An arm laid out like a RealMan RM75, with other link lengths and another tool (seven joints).
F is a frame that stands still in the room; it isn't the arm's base.
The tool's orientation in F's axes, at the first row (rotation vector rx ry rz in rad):
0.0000, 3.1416, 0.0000
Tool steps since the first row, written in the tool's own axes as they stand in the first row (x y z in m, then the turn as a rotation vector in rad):
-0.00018, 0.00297, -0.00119, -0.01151, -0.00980, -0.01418
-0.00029, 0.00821, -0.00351, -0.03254, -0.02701, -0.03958
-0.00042, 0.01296, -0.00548, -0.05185, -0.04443, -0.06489
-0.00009, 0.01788, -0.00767, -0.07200, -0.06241, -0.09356
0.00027, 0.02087, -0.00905, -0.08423, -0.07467, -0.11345
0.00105, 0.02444, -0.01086, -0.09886, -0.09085, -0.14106
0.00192, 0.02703, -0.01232, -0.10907, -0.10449, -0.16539
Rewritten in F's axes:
0.00018, 0.00297, 0.00119, 0.01151, -0.00980, 0.01418
0.00029, 0.00821, 0.00351, 0.03254, -0.02701, 0.03958
0.00042, 0.01296, 0.00548, 0.05185, -0.04443, 0.06489
0.00009, 0.01788, 0.00767, 0.07200, -0.06241, 0.09356
-0.00027, 0.02087, 0.00905, 0.08423, -0.07467, 0.11345
-0.00105, 0.02444, 0.01086, 0.09886, -0.09085, 0.14106
-0.00192, 0.02703, 0.01232, 0.10907, -0.10449, 0.16539

